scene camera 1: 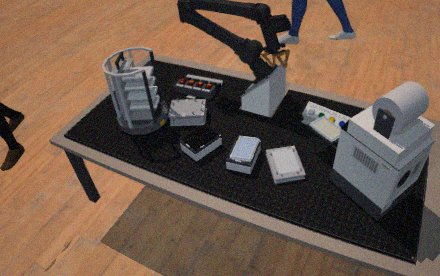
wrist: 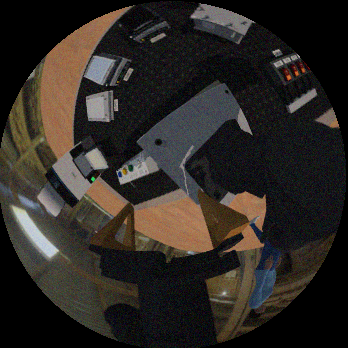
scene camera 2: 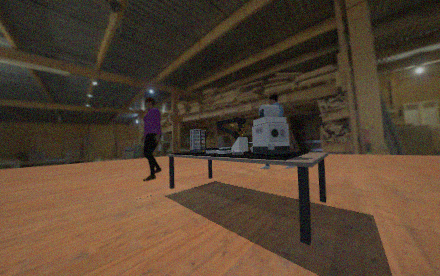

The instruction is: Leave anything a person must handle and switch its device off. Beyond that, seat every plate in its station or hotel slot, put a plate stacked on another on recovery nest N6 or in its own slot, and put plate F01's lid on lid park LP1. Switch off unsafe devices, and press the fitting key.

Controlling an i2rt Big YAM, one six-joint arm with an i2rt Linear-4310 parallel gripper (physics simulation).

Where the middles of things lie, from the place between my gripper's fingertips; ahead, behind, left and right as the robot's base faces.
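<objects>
My hand: 50 mm above the plate hotel H1 (scene camera 1: pixel 136 116), 350 mm short of it, 540 mm to the left of it.
</objects>
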